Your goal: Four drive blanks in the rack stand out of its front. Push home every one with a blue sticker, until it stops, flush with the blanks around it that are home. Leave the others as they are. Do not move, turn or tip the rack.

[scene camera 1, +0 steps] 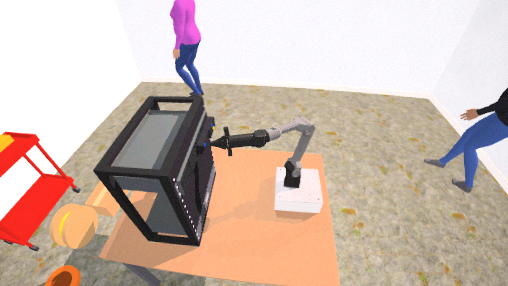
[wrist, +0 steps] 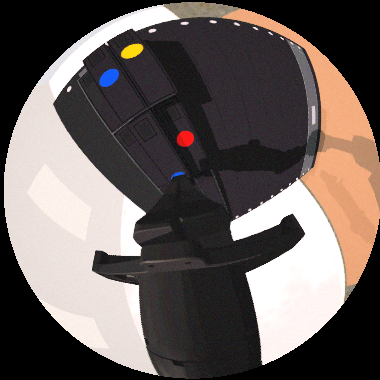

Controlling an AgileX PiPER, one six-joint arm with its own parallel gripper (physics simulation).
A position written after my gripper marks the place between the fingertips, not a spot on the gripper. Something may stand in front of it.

Note:
In view: my gripper (wrist: 180, 182) and a black rack (scene camera 1: 161, 156).
The black rack shows as well in the wrist view (wrist: 253, 102).

